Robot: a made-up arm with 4 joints. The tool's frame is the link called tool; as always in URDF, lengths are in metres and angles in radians.
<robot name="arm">
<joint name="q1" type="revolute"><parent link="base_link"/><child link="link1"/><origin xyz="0.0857 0.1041 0.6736" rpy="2.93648 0.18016 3.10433"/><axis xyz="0 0 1"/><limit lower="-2.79" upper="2.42" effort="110" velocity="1.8"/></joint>
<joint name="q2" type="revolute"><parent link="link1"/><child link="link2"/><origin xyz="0.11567 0.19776 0.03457" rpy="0.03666 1.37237 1.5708"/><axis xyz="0 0 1"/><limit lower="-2.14" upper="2.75" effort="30" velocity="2.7"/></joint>
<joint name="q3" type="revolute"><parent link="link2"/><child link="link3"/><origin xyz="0.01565 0.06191 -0.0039" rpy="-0.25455 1.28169 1.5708"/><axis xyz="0 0 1"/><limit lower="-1.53" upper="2.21" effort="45" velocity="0.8"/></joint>
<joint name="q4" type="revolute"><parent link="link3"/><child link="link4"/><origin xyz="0.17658 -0.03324 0.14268" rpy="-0.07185 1.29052 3.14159"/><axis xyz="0 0 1"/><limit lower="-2.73" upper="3.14" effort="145" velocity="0.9"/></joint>
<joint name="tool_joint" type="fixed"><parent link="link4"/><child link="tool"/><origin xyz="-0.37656 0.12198 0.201" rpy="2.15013 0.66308 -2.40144"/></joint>
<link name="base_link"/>
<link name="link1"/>
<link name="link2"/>
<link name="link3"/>
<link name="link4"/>
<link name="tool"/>
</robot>
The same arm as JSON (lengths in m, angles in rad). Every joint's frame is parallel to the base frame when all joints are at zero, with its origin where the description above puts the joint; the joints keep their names.
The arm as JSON. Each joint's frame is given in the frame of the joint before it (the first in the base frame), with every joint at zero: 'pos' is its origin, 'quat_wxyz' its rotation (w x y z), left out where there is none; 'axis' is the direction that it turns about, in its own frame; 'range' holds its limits. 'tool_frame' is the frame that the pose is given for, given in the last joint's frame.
{"length_unit": "m", "angle_unit": "rad", "joints": [{"joint": "q1", "pos": [0.0857, 0.1041, 0.6736], "axis": [0.182899, 0.196998, -0.963192], "range": [-2.79, 2.42]}, {"joint": "q2", "pos": [-0.1074, 0.2048, -0.0144], "axis": [0.0, 1.0, 0.0], "range": [-2.14, 2.75]}, {"joint": "q3", "pos": [0.0581, -0.0039, 0.0265], "axis": [0.957731, 0.275909, -0.081403], "range": [-1.53, 2.21]}, {"joint": "q4", "pos": [0.1883, -0.1275, 0.0305], "axis": [0.0, 1.0, 0.0], "range": [-2.73, 3.14]}], "tool_frame": {"pos": [0.3836, 0.201, 0.0976], "quat_wxyz": [0.870251, 0.126444, 0.269102, -0.392759]}}
